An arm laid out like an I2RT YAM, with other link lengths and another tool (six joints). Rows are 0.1 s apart.
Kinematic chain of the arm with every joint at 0, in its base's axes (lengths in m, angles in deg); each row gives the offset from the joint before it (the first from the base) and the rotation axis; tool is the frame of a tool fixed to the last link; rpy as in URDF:
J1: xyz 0 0 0.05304 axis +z
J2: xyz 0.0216 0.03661 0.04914 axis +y
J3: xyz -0.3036 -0.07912 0 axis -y
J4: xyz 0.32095 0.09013 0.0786 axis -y
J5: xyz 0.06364 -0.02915 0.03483 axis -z
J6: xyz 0.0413 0 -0.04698 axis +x
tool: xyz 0.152 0.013 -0.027 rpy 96.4 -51.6 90
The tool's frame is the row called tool.
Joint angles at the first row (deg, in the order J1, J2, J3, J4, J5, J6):
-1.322 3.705 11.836 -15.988 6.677 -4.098
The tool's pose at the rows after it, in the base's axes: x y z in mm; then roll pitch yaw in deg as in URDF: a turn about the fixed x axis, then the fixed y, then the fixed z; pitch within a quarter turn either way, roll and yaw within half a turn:
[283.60 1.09 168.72 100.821 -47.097 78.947]
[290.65 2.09 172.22 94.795 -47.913 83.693]
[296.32 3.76 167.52 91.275 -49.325 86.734]
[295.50 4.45 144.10 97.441 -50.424 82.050]
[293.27 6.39 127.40 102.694 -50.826 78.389]
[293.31 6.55 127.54 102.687 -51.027 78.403]
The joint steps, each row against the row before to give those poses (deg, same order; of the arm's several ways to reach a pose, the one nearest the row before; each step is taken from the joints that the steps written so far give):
0.002 -2.165 -4.262 6.927 -0.195 0.022
-0.004 -0.678 -2.755 6.185 -0.309 0.284
0.000 -0.084 -2.753 4.944 -0.349 1.290
0.003 0.000 -1.005 -3.017 0.002 1.398
0.001 -0.001 -0.372 -2.951 -0.435 0.875
-0.004 0.000 0.000 0.021 -0.026 0.196

